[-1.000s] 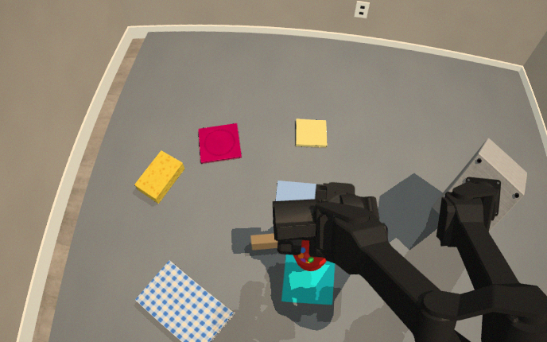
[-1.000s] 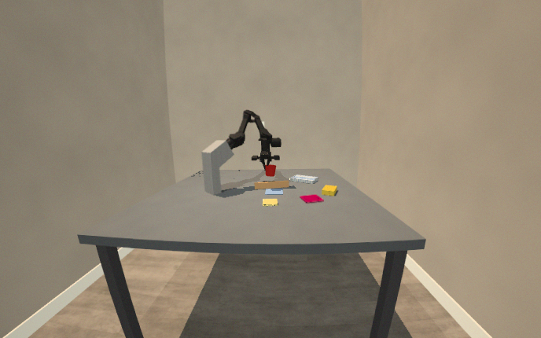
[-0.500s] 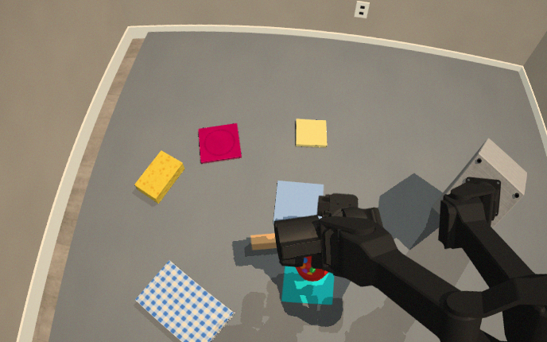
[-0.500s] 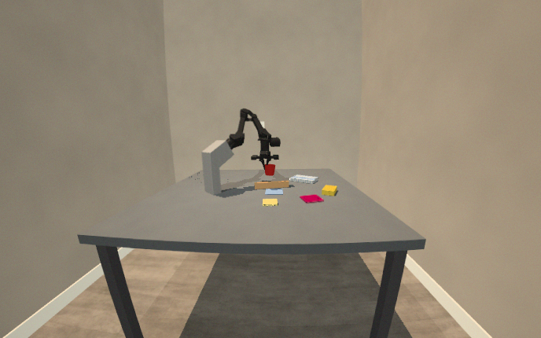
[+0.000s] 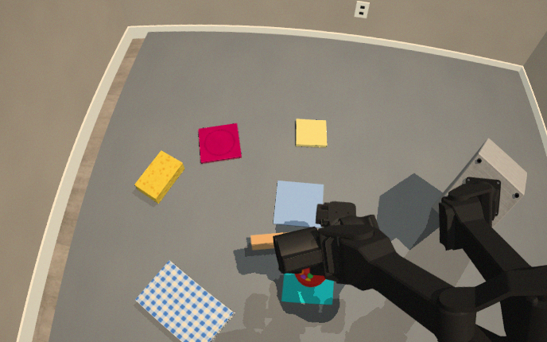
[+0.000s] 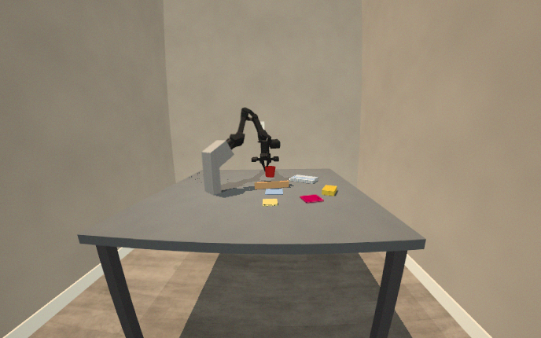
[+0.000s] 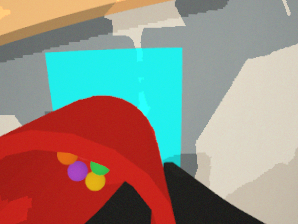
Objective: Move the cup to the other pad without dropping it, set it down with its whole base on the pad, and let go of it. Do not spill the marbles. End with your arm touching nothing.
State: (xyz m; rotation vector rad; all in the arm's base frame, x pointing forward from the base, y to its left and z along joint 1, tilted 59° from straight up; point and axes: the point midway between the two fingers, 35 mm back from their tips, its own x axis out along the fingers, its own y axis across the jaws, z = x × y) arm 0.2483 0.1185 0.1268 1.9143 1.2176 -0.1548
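Now: hand 50 mm above the cup, 30 mm short of it and 10 mm to the right of it. Also, from my hand: yellow sponge: 440 mm ahead, 110 mm below, 50 mm to the right; then teal pad: 140 mm below, 20 mm ahead, 10 mm to the left; then bar: 120 mm below, 70 mm ahead, 60 mm to the right.
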